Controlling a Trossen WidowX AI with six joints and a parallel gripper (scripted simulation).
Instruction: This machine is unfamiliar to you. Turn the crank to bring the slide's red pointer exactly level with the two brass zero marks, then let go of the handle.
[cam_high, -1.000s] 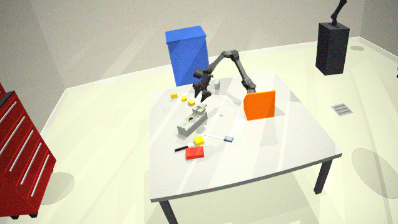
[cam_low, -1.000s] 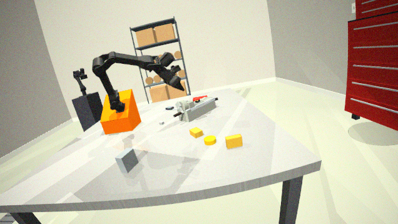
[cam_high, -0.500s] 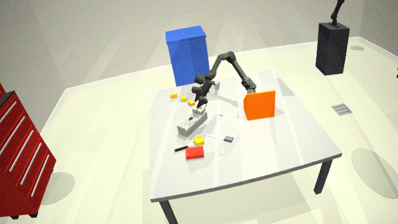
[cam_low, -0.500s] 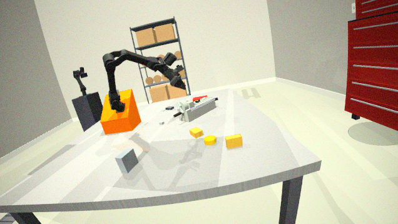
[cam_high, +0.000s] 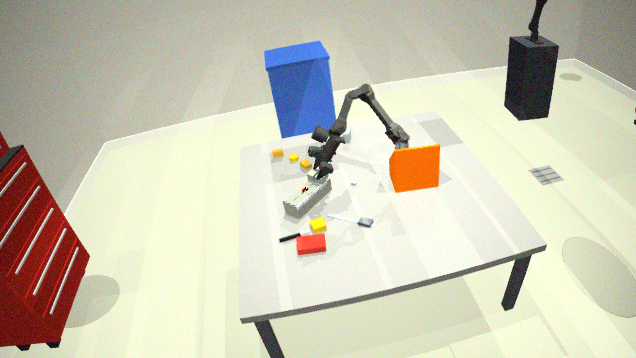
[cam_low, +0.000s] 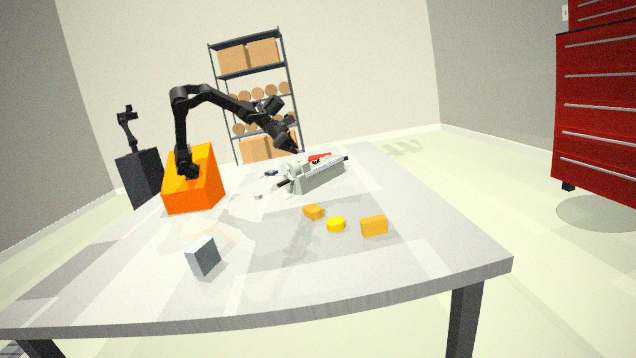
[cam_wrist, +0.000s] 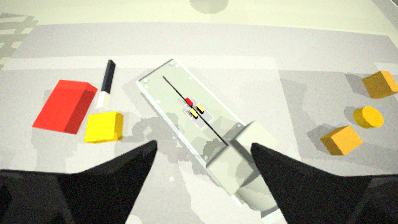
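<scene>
Now: the dark brown crank handle 13 cm to the right of my gripper tip, 8 cm below it and 5 cm behind it. The rest, counted from my gripper tip: yellow block: 21 cm to the left, 13 cm below, 2 cm ahead; then grey cube: 51 cm to the right, 20 cm behind, 11 cm below; then red pointer: 7 cm ahead, 6 cm below, 3 cm to the left.
</scene>
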